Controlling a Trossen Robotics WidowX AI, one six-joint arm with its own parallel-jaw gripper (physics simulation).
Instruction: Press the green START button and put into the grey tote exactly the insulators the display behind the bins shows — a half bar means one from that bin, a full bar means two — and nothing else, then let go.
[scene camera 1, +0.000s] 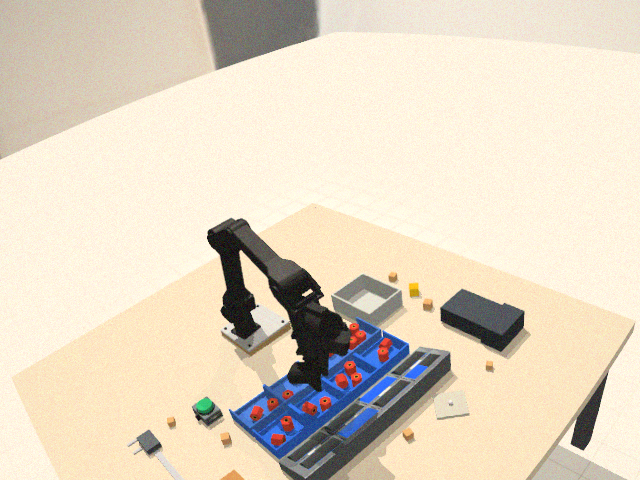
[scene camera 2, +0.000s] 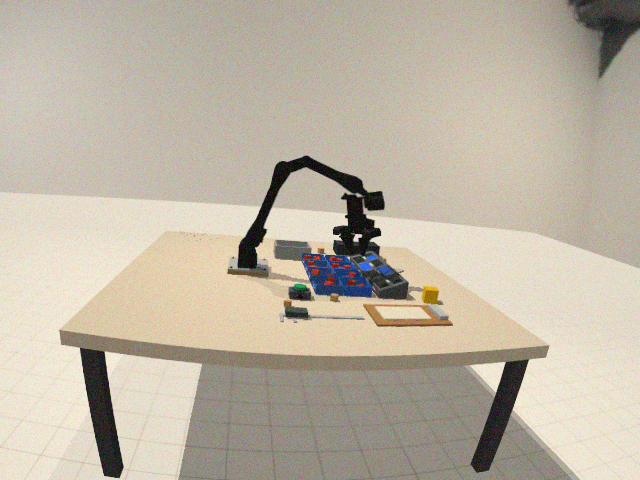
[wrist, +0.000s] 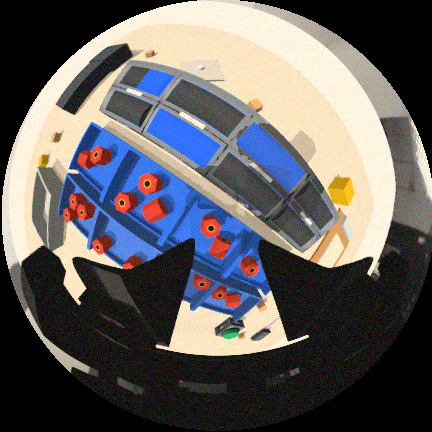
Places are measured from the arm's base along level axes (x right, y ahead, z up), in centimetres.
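Where they show: gripper, fingertip midpoint: (scene camera 1: 322, 383) (scene camera 2: 357, 255) (wrist: 226, 244); arm's base, link origin: (scene camera 1: 246, 329) (scene camera 2: 246, 265).
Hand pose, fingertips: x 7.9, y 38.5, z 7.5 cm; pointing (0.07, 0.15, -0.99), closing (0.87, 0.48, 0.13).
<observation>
Each offset is from my fingertips to the top centre of the thing. "spot": to the spot under its first point.
My gripper (scene camera 1: 305, 385) (scene camera 2: 356, 252) (wrist: 226, 244) is open and empty, pointing down over the display-side row of the blue bins @[dy -3.4, dx +11.2, dz -6.4 cm] (scene camera 1: 258, 435) (scene camera 2: 356, 290) (wrist: 120, 175). In the wrist view, a lying red insulator @[dy -3.2, dx +2.9, dz -6.7 cm] (wrist: 220, 247) shows between the fingertips and an upright insulator @[dy -1.0, dx -0.2, dz -6.6 cm] (wrist: 210, 226) is just beyond. The display (scene camera 1: 372, 434) (scene camera 2: 393, 290) (wrist: 185, 142) shows a half bar and a full bar in its far row, and a full bar in its near row. The grey tote @[dy -17.2, dx -35.5, dz -4.4 cm] (scene camera 1: 348, 310) (scene camera 2: 292, 250) (wrist: 40, 210) looks empty in scene camera 1. The green START button @[dy -23.7, dx +18.4, dz -5.7 cm] (scene camera 1: 205, 405) (scene camera 2: 299, 287) (wrist: 231, 333) sits beside the bins.
A black box @[dy +14.6, dx -44.3, dz -4.2 cm] (scene camera 1: 480, 320) (wrist: 95, 77) stands beyond the tote end. Yellow cubes @[dy +20.1, dx +22.0, dz -5.2 cm] (scene camera 1: 413, 289) (scene camera 2: 430, 294) (wrist: 341, 191), small orange cubes (scene camera 1: 427, 304) (scene camera 2: 334, 297), a caliper @[dy -20.4, dx +36.3, dz -7.8 cm] (scene camera 1: 148, 442) (scene camera 2: 296, 312), a pale plate @[dy +22.4, dx -16.6, dz -9.2 cm] (scene camera 1: 450, 405) and a wooden frame @[spot: dy -5.6, dx +36.0, dz -9.2 cm] (scene camera 2: 373, 316) lie around.
</observation>
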